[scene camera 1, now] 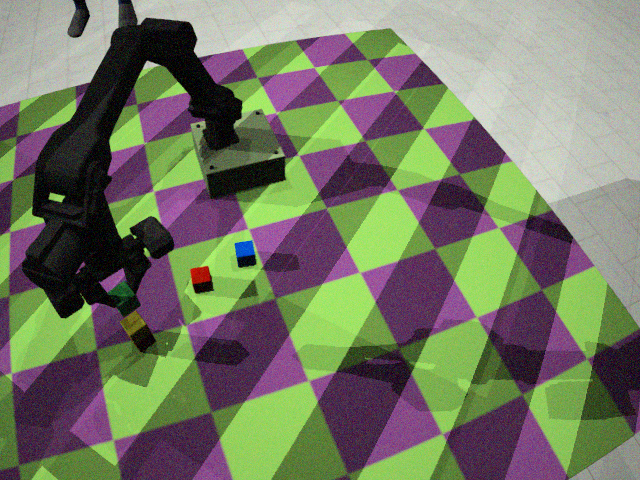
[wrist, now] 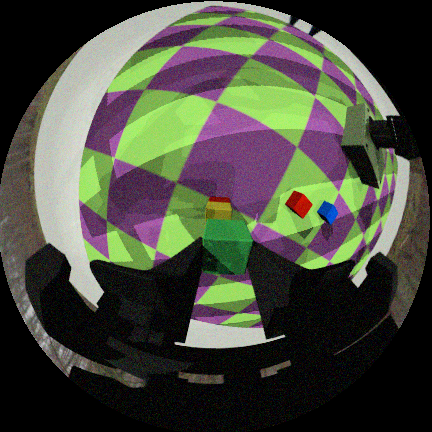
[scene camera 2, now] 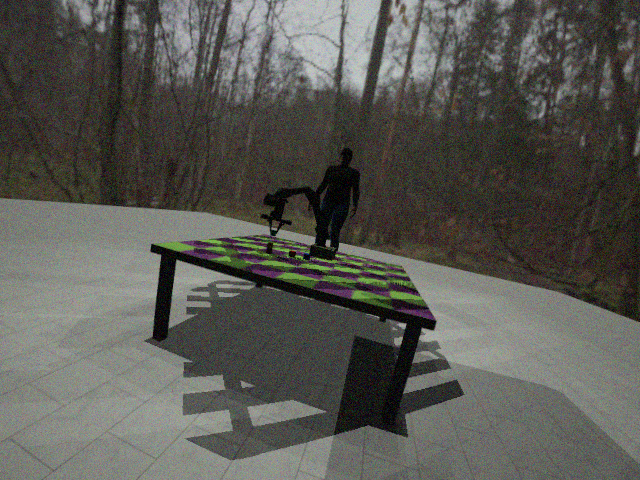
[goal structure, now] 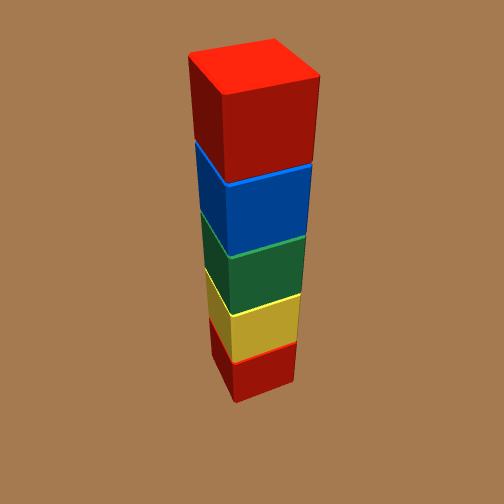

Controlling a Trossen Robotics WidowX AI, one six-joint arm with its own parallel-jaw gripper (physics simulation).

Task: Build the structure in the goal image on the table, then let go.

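Seen in the pictures: gripper, fingertip midpoint: [scene camera 1: 123, 299] [wrist: 224, 242] [scene camera 2: 273, 233]; arm's base, link origin: [scene camera 1: 220, 136] [scene camera 2: 321, 245].
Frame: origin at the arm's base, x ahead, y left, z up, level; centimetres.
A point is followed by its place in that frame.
My gripper [scene camera 1: 124, 297] {x 34.8, y -25.7, z 5.2 cm} [scene camera 2: 273, 234] {x 34.8, y -25.7, z 5.2 cm} [wrist: 224, 242] {x 34.8, y -25.7, z 5.2 cm} is shut on a green cube [scene camera 1: 122, 292] {x 34.8, y -25.3, z 7.1 cm} [wrist: 227, 232] {x 33.3, y -26.1, z 6.2 cm}, held in the air. In scene camera 2 it hangs above a small dark stack [scene camera 2: 269, 248] {x 37.1, y -25.5, z -4.1 cm} with a gap between. The stack has a yellow block [scene camera 1: 133, 322] {x 35.6, y -25.9, z -0.7 cm} [wrist: 218, 211] {x 34.4, y -26.4, z -0.7 cm} on top, and a red strip [wrist: 220, 199] {x 33.9, y -26.3, z -5.1 cm} shows at its far edge in the wrist view; its lower part is in shadow. A loose red cube [scene camera 1: 200, 279] {x 29.7, y -13.2, z -4.0 cm} [scene camera 2: 292, 253] {x 30.5, y -12.4, z -5.1 cm} [wrist: 299, 204] {x 28.8, y -13.9, z -3.9 cm} and a blue cube [scene camera 1: 245, 253] {x 27.4, y -4.1, z -3.9 cm} [scene camera 2: 306, 256] {x 28.0, y -3.8, z -5.3 cm} [wrist: 328, 212] {x 26.5, y -5.4, z -4.0 cm} sit apart on the table.
The robot's grey base box [scene camera 1: 245, 173] {x 10.0, y 2.0, z -2.5 cm} [scene camera 2: 323, 251] {x 10.1, y 3.8, z -2.4 cm} [wrist: 367, 162] {x 9.9, y -0.1, z -1.3 cm} stands behind the loose cubes. The checkered table [scene camera 1: 279, 413] {x 55.7, y -9.1, z -7.2 cm} [scene camera 2: 330, 285] {x 74.5, y 18.2, z -7.2 cm} carries many shadows. A person [scene camera 2: 338, 191] stands behind the table.
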